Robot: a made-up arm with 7 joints. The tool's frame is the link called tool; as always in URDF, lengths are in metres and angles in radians. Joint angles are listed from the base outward. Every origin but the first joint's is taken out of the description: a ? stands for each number. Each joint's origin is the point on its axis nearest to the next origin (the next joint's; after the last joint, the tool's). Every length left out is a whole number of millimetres.
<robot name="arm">
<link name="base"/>
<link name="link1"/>
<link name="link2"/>
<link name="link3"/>
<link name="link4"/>
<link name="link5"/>
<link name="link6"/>
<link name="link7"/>
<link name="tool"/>
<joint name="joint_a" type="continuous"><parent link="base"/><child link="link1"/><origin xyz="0.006 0.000 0.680" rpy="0.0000 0.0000 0.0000"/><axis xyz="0 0 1"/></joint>
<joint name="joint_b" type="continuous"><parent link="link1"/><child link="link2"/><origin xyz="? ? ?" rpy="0.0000 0.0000 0.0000"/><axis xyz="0 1 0"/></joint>
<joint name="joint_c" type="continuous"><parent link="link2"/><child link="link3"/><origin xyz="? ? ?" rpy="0.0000 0.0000 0.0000"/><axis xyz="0 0 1"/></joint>
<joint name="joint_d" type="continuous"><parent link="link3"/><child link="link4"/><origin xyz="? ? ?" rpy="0.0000 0.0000 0.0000"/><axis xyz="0 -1 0"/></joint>
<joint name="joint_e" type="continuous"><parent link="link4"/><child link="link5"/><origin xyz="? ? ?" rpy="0.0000 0.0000 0.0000"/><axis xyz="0 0 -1"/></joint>
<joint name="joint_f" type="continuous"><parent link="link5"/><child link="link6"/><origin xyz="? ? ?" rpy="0.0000 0.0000 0.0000"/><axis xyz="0 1 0"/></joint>
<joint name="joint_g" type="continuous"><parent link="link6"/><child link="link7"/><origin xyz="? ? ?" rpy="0.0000 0.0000 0.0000"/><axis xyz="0 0 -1"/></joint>
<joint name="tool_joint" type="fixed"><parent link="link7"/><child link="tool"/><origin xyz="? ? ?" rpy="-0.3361 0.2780 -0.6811"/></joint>
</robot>
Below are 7 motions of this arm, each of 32 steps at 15 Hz.
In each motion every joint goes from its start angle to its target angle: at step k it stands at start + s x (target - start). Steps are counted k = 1, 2, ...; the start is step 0. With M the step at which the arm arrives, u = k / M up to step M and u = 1 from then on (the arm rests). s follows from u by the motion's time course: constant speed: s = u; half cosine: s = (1 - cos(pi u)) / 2; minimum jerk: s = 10 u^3 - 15 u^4 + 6 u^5.
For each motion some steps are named. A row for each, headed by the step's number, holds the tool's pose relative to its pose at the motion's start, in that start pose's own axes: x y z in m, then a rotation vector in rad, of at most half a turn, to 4 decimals.
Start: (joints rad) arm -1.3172 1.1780 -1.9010 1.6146 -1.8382 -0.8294 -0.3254
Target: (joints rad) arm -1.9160 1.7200 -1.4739 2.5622 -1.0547 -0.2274 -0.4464
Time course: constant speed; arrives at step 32
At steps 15, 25, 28, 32:
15: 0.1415 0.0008 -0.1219 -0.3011 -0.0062 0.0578
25: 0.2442 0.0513 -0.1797 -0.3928 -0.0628 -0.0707
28: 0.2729 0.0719 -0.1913 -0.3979 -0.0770 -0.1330
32: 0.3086 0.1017 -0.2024 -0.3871 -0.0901 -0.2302

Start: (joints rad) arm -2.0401 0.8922 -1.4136 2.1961 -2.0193 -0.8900 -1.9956
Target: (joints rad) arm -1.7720 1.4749 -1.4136 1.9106 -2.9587 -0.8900 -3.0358
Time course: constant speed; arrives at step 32
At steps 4, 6, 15, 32:
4: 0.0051 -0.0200 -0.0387 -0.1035 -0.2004 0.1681
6: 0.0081 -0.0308 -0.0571 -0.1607 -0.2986 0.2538
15: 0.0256 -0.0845 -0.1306 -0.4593 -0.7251 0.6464
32: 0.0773 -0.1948 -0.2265 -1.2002 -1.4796 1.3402

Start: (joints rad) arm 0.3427 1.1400 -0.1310 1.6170 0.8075 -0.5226 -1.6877
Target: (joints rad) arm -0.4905 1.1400 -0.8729 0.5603 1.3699 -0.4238 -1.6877
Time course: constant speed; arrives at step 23
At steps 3, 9, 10, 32:
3: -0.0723 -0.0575 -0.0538 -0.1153 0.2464 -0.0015
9: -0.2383 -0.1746 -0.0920 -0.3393 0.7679 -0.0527
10: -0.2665 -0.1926 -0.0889 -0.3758 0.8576 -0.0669
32: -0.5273 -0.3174 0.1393 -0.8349 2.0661 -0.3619

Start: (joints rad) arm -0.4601 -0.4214 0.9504 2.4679 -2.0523 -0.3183 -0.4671
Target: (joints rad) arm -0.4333 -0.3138 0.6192 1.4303 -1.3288 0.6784 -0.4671
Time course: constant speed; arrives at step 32
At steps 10, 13, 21, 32:
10: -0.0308 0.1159 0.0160 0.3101 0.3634 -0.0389
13: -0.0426 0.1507 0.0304 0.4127 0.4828 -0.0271
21: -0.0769 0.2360 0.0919 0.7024 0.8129 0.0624
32: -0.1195 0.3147 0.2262 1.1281 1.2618 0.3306

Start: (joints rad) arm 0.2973 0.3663 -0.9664 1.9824 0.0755 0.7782 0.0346
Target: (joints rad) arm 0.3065 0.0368 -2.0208 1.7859 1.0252 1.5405 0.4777
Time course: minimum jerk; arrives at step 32
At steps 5, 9, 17, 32:
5: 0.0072 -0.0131 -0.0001 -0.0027 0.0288 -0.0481
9: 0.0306 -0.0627 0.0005 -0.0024 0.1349 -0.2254
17: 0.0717 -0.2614 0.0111 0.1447 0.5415 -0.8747
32: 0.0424 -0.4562 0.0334 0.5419 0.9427 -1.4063

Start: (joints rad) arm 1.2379 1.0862 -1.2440 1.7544 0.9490 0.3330 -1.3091
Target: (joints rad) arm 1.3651 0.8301 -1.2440 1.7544 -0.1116 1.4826 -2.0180
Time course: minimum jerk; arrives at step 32
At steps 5, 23, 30, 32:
5: -0.0002 -0.0001 0.0018 0.0021 0.0099 0.0553
23: -0.0381 -0.0627 0.0603 0.0605 0.4626 1.4372
30: -0.0444 -0.0831 0.0732 0.0883 0.5859 1.6103
32: -0.0445 -0.0834 0.0734 0.0888 0.5880 1.6129

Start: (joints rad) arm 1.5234 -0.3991 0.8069 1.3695 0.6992 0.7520 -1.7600
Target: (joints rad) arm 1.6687 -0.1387 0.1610 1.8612 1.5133 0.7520 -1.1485
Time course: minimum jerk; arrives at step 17
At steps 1, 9, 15, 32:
1: 0.0000 -0.0005 0.0001 0.0005 -0.0006 -0.0032
9: -0.0349 -0.1518 0.0332 0.1824 -0.2237 -0.8724
15: -0.0881 -0.2499 0.0613 0.3754 -0.4690 -1.4013
32: -0.0900 -0.2525 0.0623 0.3823 -0.4777 -1.4152

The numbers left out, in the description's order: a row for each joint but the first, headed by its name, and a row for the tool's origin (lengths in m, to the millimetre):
joint_b: -0.016 -0.005 0.000
joint_c: -0.006 0.000 0.337
joint_d: 0.064 -0.014 0.000
joint_e: 0.047 0.000 -0.265
joint_f: -0.018 -0.017 0.000
joint_g: 0.033 0.000 -0.062
tool: 0.014 0.002 0.000

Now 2 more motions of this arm.
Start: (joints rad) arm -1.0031 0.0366 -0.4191 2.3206 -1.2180 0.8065 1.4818
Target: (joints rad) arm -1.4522 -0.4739 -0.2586 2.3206 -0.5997 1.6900 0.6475
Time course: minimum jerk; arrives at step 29
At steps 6, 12, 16, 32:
6: 0.0233 -0.0034 0.0060 -0.0560 -0.0263 -0.0241
12: 0.1137 -0.0262 0.0444 -0.3035 -0.0768 -0.1045
16: 0.1760 -0.0548 0.0948 -0.5112 -0.0349 -0.1335
32: 0.2288 -0.1057 0.1971 -0.7546 0.1599 -0.0646

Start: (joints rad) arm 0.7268 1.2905 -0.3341 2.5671 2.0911 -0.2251 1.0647
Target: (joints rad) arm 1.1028 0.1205 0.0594 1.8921 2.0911 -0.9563 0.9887
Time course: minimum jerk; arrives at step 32
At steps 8, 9, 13, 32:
8: -0.0446 -0.0368 0.0063 0.0302 0.0366 -0.0277
9: -0.0597 -0.0495 0.0099 0.0393 0.0473 -0.0382
13: -0.1371 -0.1148 0.0413 0.0759 0.0875 -0.0984
32: -0.3634 -0.2623 0.2919 0.0559 0.0886 -0.2614

